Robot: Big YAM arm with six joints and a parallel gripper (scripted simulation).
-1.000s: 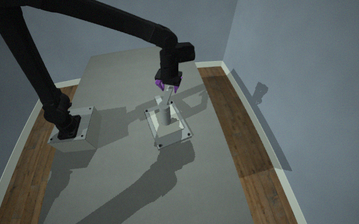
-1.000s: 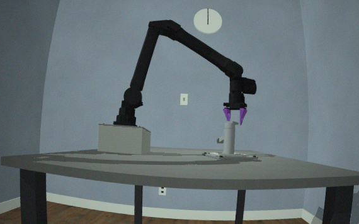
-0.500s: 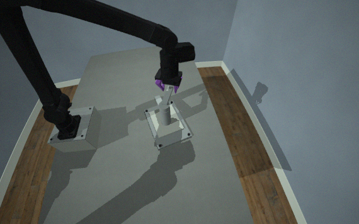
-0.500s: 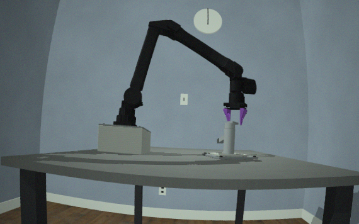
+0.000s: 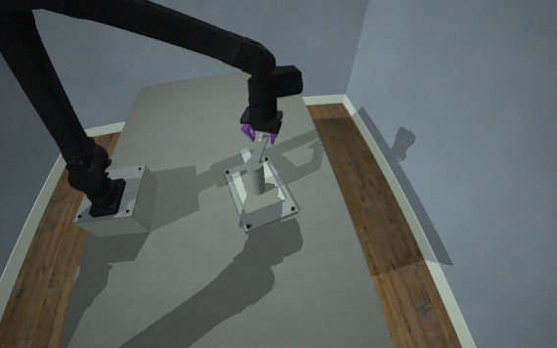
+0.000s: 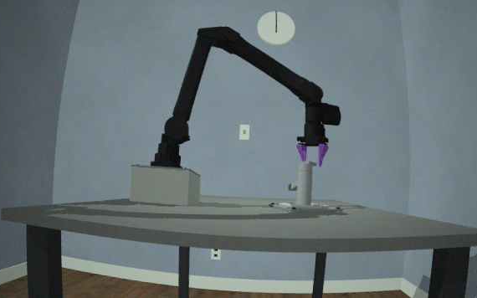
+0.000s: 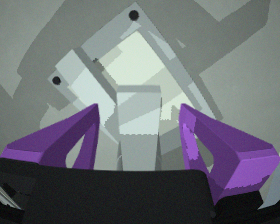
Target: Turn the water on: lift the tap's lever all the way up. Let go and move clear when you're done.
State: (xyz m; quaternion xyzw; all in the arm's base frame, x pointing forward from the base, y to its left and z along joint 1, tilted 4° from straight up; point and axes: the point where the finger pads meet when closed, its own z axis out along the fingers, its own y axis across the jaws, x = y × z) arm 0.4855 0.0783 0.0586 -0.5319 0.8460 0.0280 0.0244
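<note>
The lever is 1 cm behind my hand and 3 cm to the right of it. Round my hand: tap (3 cm behind, 5 cm to the right, 5 cm below).
</note>
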